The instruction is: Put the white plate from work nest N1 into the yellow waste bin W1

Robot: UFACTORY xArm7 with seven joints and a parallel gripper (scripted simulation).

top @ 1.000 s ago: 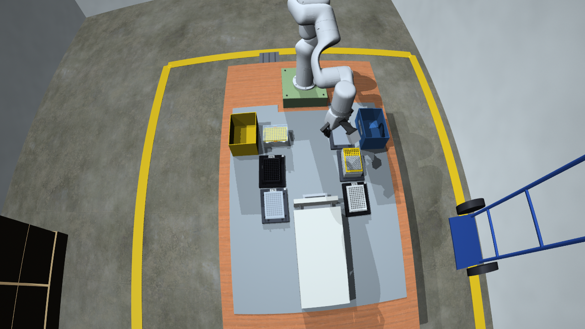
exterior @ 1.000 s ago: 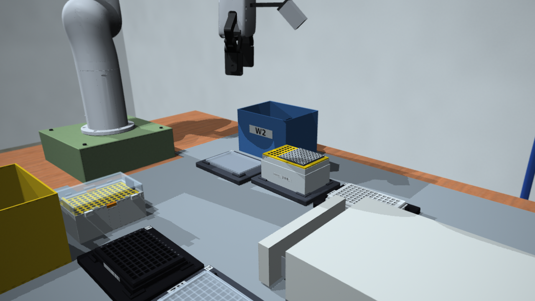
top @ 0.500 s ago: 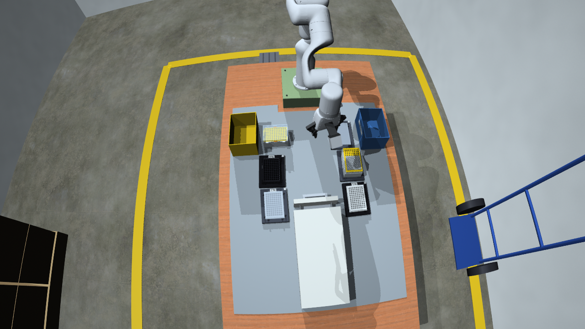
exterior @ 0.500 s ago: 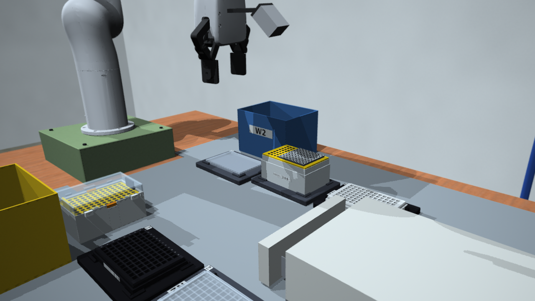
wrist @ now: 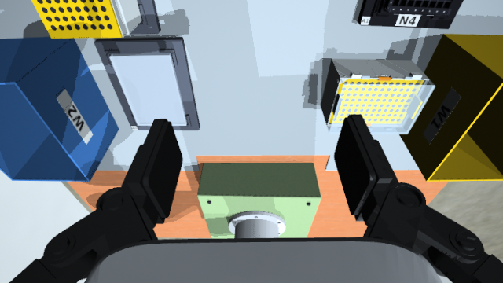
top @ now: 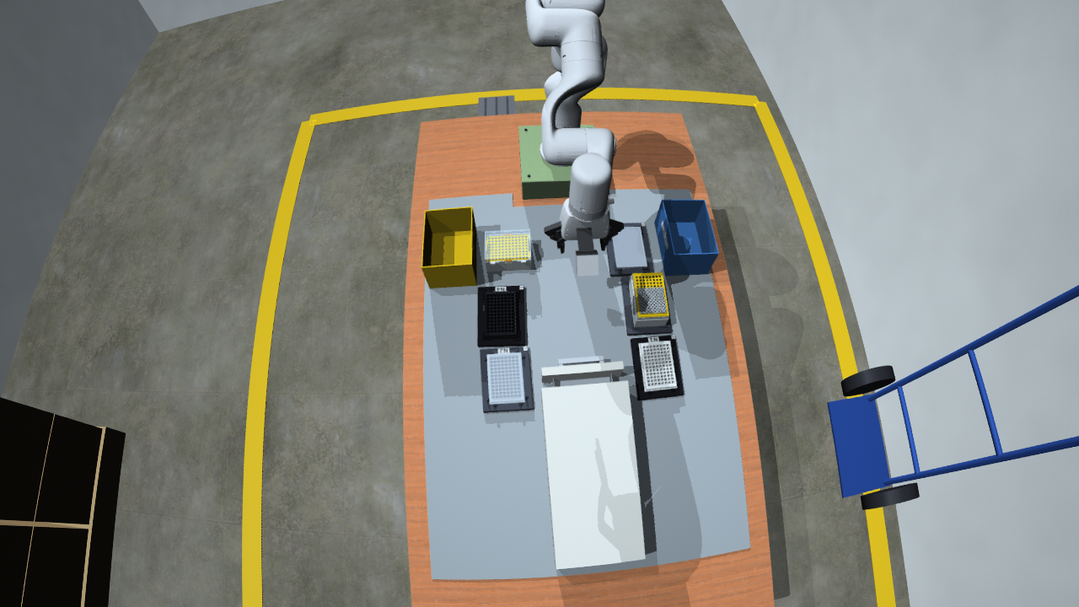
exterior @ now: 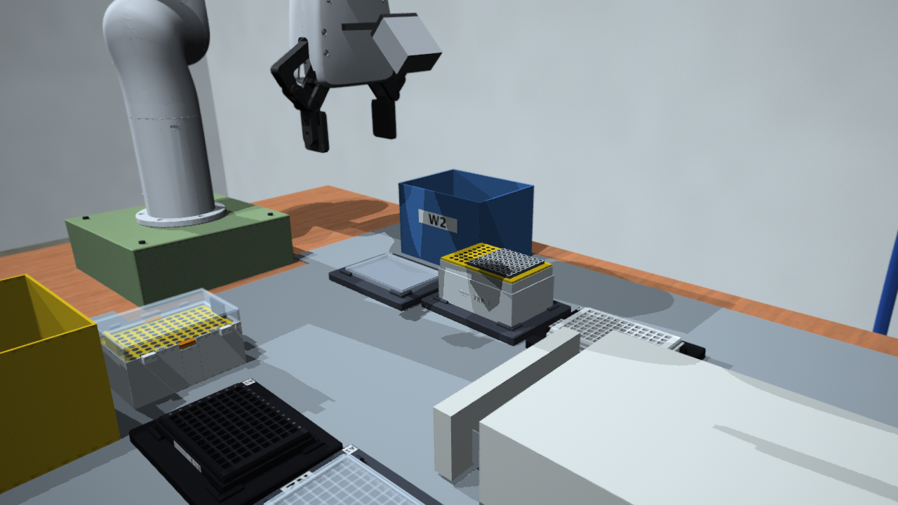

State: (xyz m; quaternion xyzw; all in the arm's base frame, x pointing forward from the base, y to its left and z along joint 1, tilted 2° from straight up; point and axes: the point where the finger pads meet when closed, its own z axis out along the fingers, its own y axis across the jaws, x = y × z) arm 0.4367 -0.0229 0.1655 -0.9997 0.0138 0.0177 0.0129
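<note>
My hand is 23 cm short of the white plate, 18 cm to the right of it and 24 cm above it. Round my hand: clear plate: 21 cm ahead, 20 cm to the right, 24 cm below; tip box: 5 cm ahead, 18 cm to the left, 20 cm below; black plate: 4 cm ahead, 20 cm to the right, 24 cm below.
</note>
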